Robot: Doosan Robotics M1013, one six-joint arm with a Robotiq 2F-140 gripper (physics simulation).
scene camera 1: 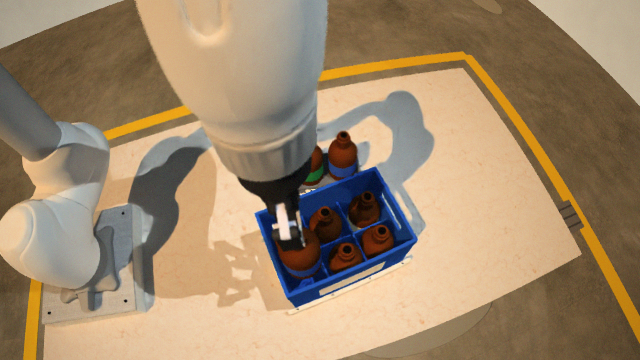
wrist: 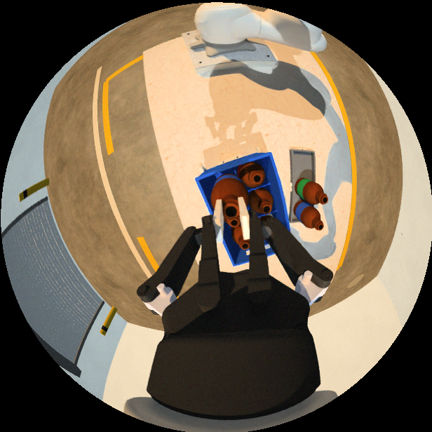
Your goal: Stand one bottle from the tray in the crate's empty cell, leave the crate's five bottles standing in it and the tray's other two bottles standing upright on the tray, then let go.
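Pixels of known places: arm's base, link origin: [scene camera 1: 88,264].
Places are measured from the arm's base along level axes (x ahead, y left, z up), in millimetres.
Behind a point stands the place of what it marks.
My gripper [scene camera 1: 301,241] @[y -181, x 562, z 228 mm] [wrist: 230,207] is shut on a brown blue-banded bottle [scene camera 1: 300,257] @[y -207, x 560, z 195 mm] [wrist: 228,190]. The bottle is upright, its lower part inside the near left cell of the blue crate [scene camera 1: 400,251] @[y -234, x 754, z 76 mm] [wrist: 278,187], higher than its neighbours; its base is hidden. Standing crate bottles show at the back middle [scene camera 1: 325,227] @[y -123, x 633, z 61 mm], back right [scene camera 1: 364,212] @[y -120, x 723, z 61 mm], front right [scene camera 1: 377,242] @[y -197, x 719, z 72 mm] and front middle [scene camera 1: 345,257] @[y -206, x 643, z 89 mm]. The back left bottle [wrist: 251,175] shows in the wrist view. On the grey tray [wrist: 302,162], a green-banded bottle [scene camera 1: 314,167] @[y 48, x 668, z 25 mm] [wrist: 309,191] and another blue-banded bottle [scene camera 1: 343,157] @[y 36, x 739, z 47 mm] [wrist: 307,214] stand upright.
The tray lies close behind the crate. A pale strip [scene camera 1: 350,285] @[y -243, x 647, z -34 mm] runs along the crate's front side. The arm's base plate [scene camera 1: 125,260] @[y -17, x 118, z -7 mm] [wrist: 200,62] is at the left of the table [scene camera 1: 480,200] @[y -169, x 1087, z -64 mm] in the scene view. Crate walls and dividers surround the held bottle.
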